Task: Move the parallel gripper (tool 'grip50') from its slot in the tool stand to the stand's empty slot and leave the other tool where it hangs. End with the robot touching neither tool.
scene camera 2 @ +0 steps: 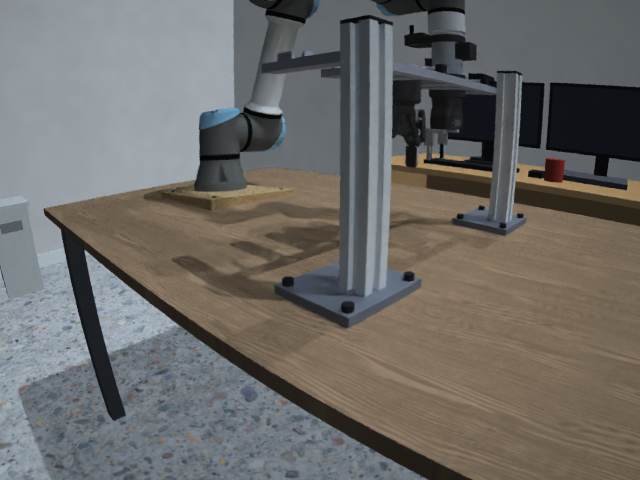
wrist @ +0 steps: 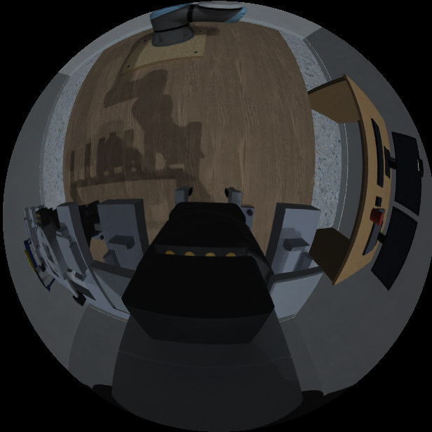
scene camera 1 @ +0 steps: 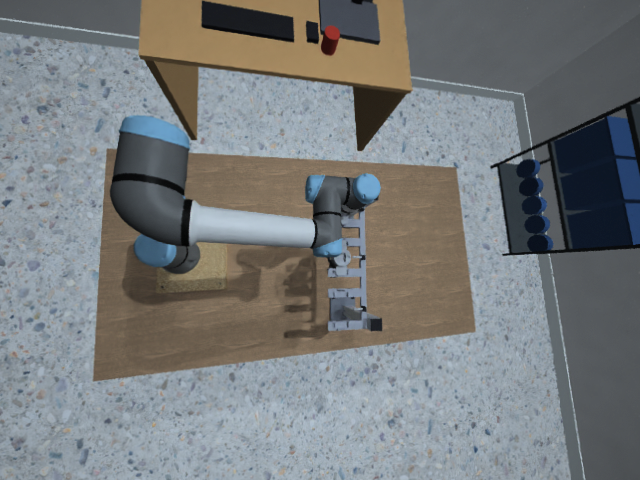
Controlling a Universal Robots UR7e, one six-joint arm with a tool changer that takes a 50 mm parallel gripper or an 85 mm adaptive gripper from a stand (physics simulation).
Observation:
In view: a parallel gripper (scene camera 2: 446,116), an adaptive gripper (scene camera 2: 406,121) and a tool stand (scene camera 2: 359,285).
The parallel gripper also shows in the wrist view (wrist: 193,228). The adaptive gripper shows as well in the wrist view (wrist: 55,247). The tool stand also shows in the wrist view (wrist: 68,212) and in scene camera 1 (scene camera 1: 344,315).

